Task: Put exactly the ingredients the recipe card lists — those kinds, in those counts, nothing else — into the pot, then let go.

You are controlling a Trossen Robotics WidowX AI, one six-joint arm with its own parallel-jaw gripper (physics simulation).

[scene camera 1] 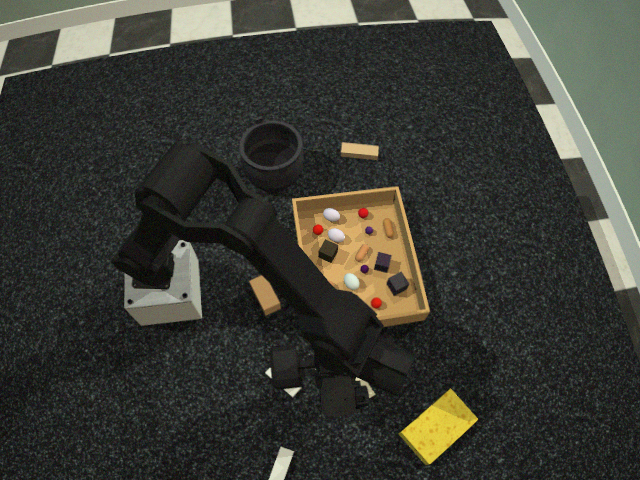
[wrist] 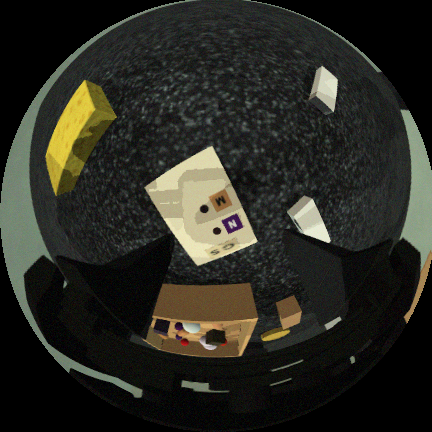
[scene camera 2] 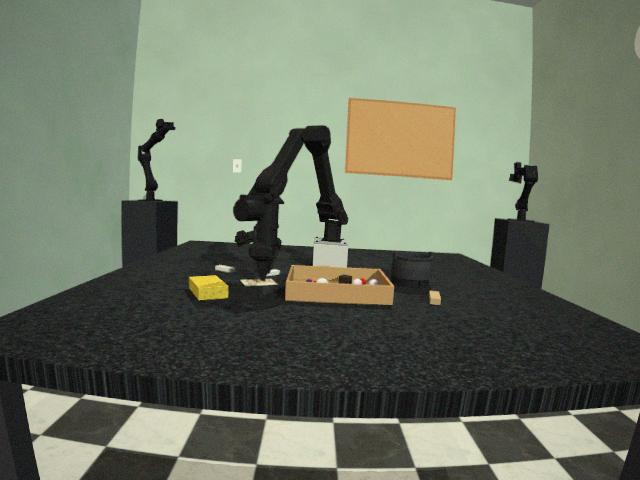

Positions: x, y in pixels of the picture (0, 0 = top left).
Labels:
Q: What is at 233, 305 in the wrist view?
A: A wooden tray.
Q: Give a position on a wooden tray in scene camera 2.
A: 297, 289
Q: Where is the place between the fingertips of my gripper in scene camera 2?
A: At 265, 276

